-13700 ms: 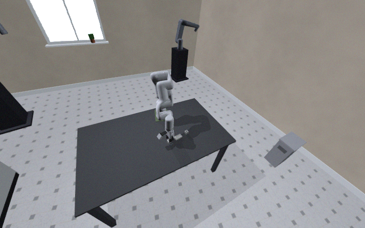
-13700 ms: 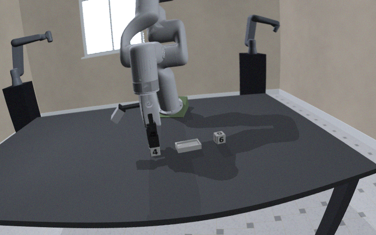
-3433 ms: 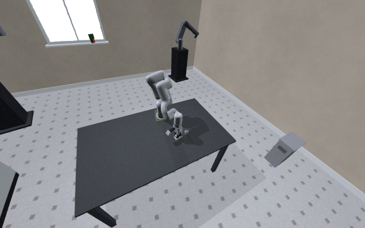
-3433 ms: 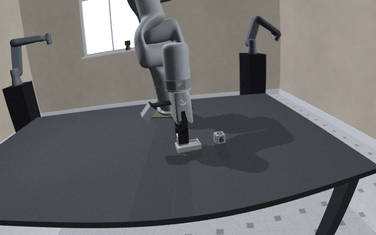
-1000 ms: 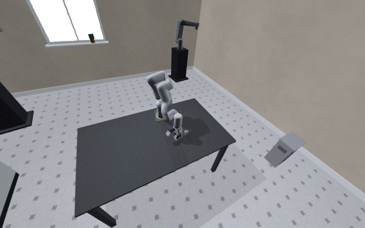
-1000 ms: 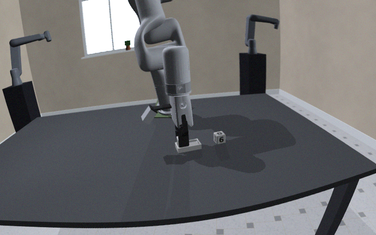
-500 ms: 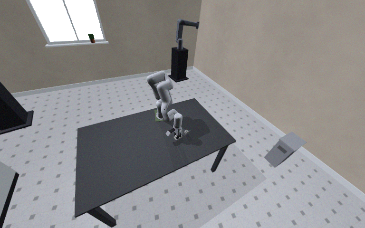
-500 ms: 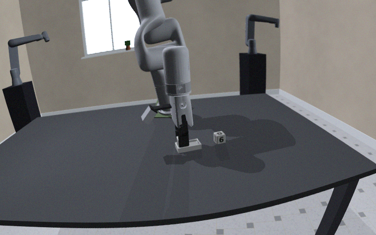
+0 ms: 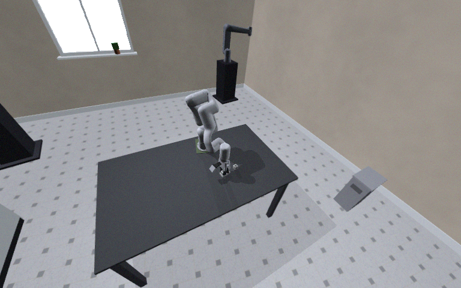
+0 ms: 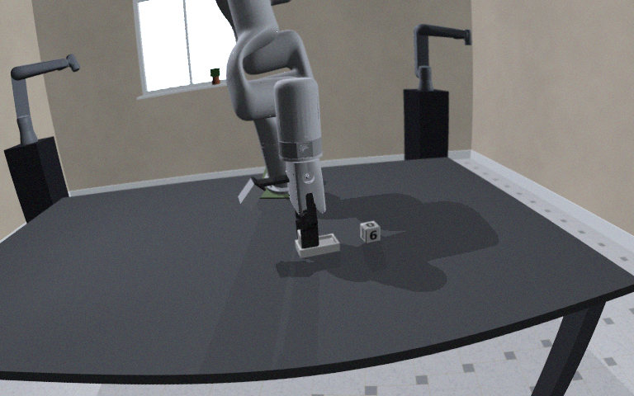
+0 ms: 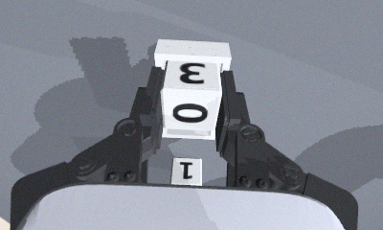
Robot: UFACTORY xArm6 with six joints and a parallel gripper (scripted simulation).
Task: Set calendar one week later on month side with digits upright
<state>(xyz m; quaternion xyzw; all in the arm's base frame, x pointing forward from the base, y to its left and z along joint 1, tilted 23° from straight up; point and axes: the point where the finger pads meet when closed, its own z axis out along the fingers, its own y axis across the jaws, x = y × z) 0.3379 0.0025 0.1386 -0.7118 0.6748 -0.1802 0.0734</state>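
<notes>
My hand is 3 cm above the white calendar tray and 2 cm to the right of it.
</notes>
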